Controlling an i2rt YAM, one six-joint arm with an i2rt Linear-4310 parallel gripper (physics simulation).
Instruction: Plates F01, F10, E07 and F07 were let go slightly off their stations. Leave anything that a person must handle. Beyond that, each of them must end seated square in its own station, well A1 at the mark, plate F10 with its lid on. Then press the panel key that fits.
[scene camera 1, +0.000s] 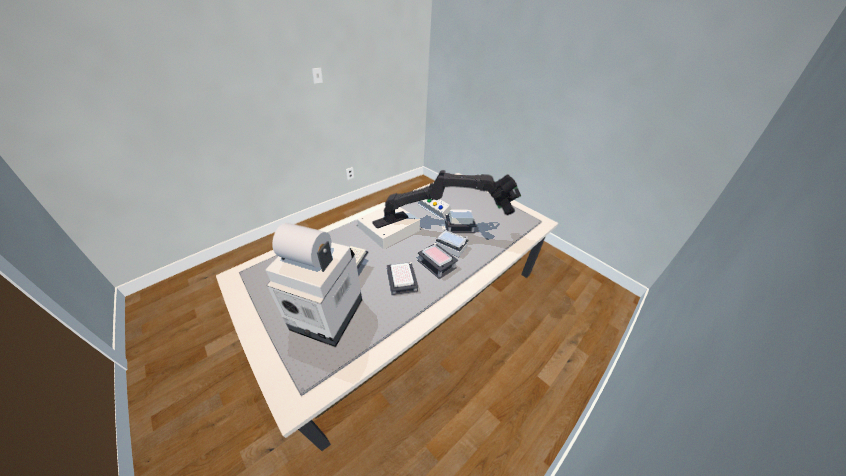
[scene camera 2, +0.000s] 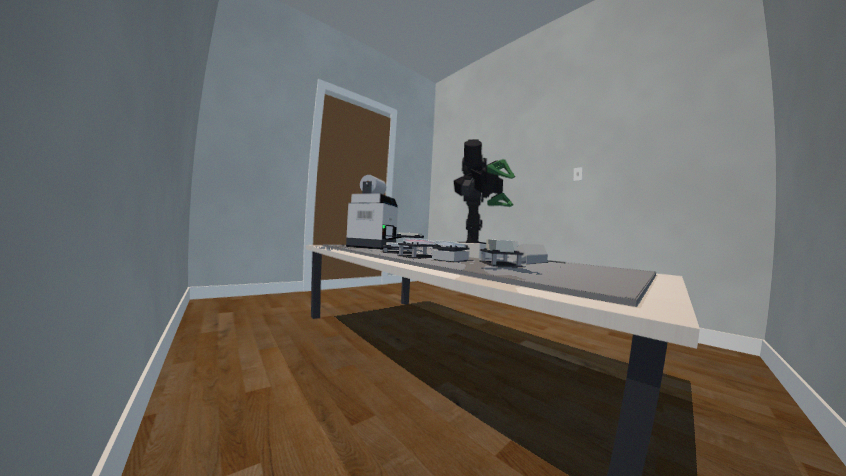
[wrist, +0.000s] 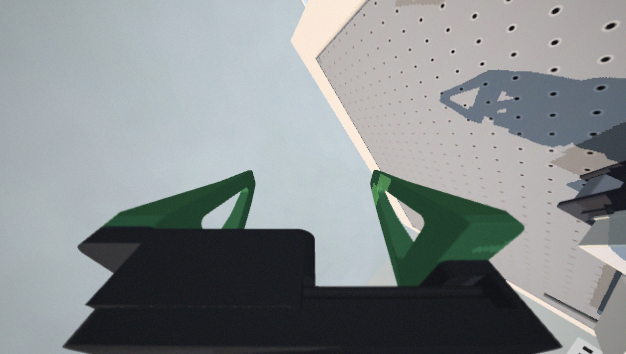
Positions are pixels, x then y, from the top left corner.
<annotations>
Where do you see my gripper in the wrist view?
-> At 312, 176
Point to my gripper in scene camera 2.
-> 512, 192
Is my gripper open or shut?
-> Open.
</annotations>
